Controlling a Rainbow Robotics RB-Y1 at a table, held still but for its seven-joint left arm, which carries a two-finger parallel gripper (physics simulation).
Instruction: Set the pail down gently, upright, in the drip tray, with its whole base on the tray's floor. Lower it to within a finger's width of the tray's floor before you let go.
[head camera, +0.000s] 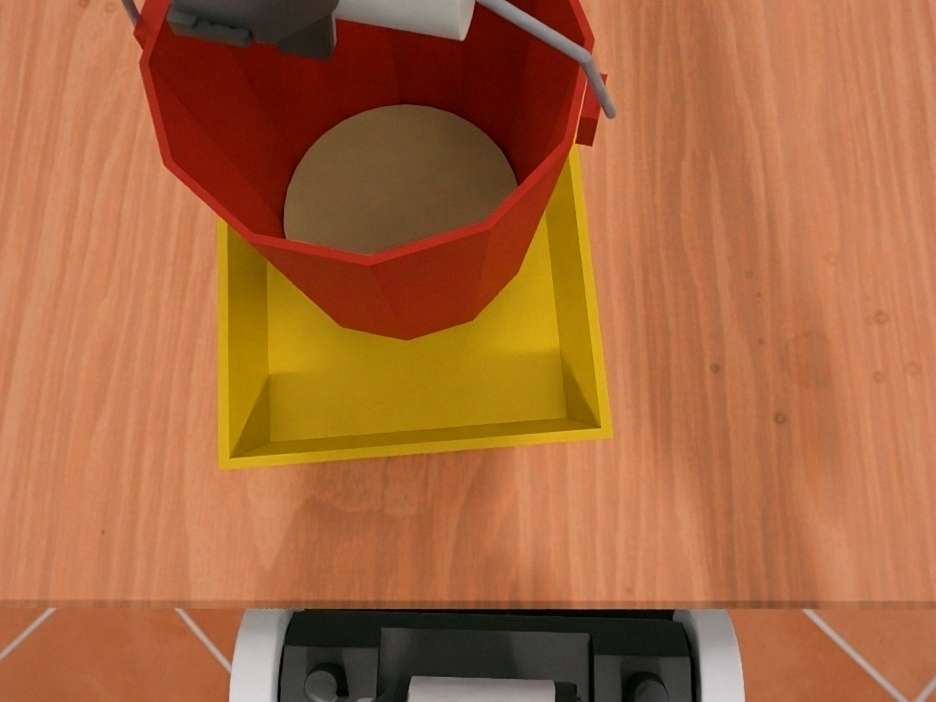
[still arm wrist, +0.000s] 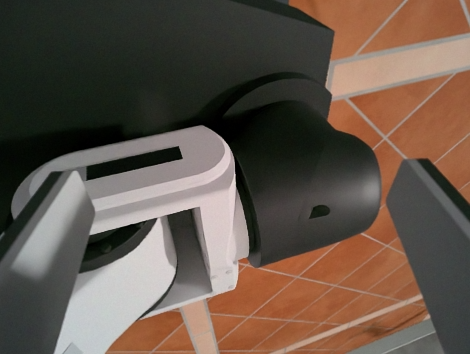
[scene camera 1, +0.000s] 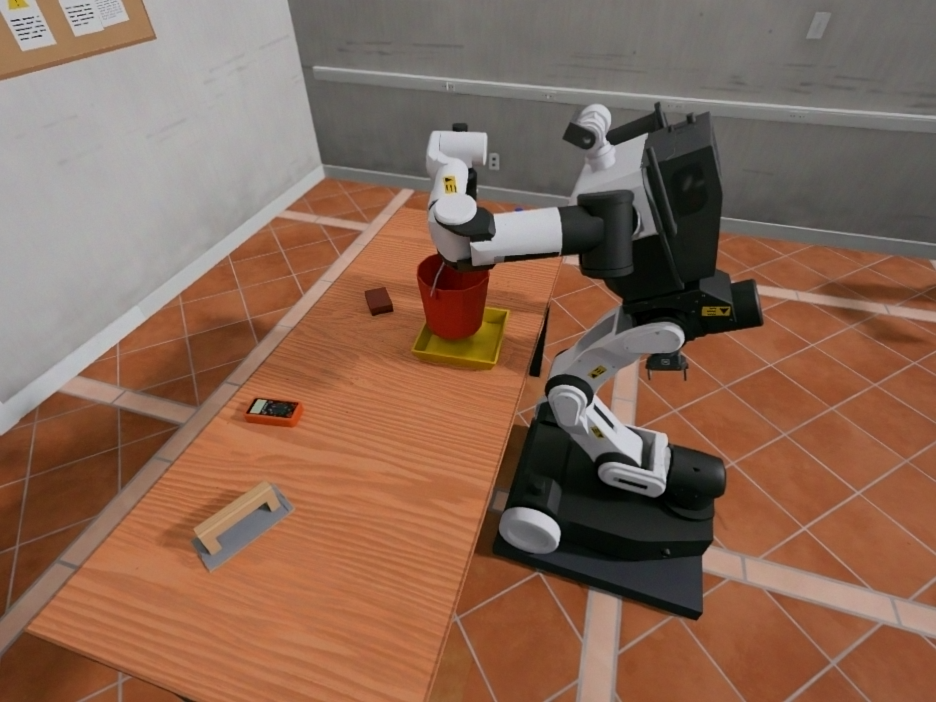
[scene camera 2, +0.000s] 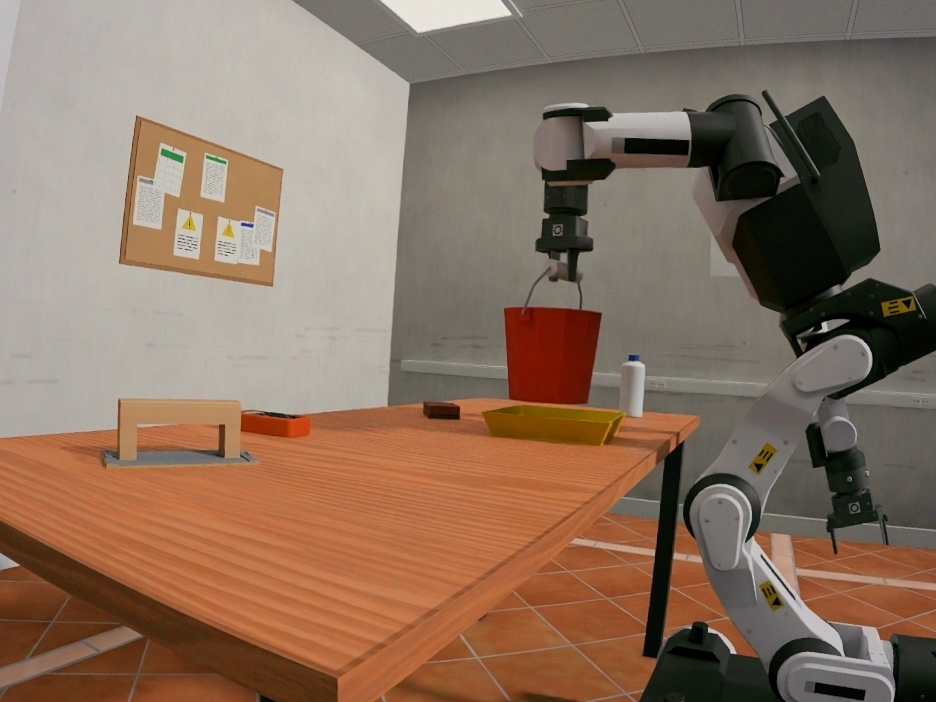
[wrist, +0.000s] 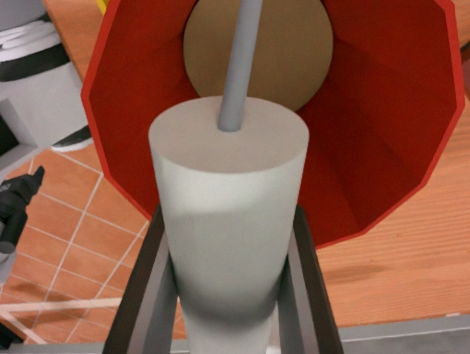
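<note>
The red pail (head camera: 408, 294) (scene camera 1: 453, 311) (scene camera 2: 551, 355) (wrist: 385, 150) hangs upright from its wire bail, with a beige disc at its bottom inside. My gripper (scene camera 2: 563, 273) (wrist: 229, 215) is shut on the pail's white handle grip (head camera: 423, 15). The yellow drip tray (head camera: 423, 392) (scene camera 1: 453, 357) (scene camera 2: 544, 429) lies on the table below the pail. In scene camera 2 the pail's base shows a little above the tray's rim, apart from it. In the head view the pail covers the tray's far part, and the near part of the tray's floor shows. The tray's far rim is hidden there.
A dark red block (scene camera 1: 378, 299) (scene camera 2: 441, 410) lies beyond the tray. A white bottle (scene camera 2: 632, 389) with a blue cap stands near it. An orange multimeter (scene camera 1: 274, 411) and a wooden-handled trowel (scene camera 1: 235, 510) (scene camera 2: 179, 408) lie farther along the table. The still arm hangs beside the table.
</note>
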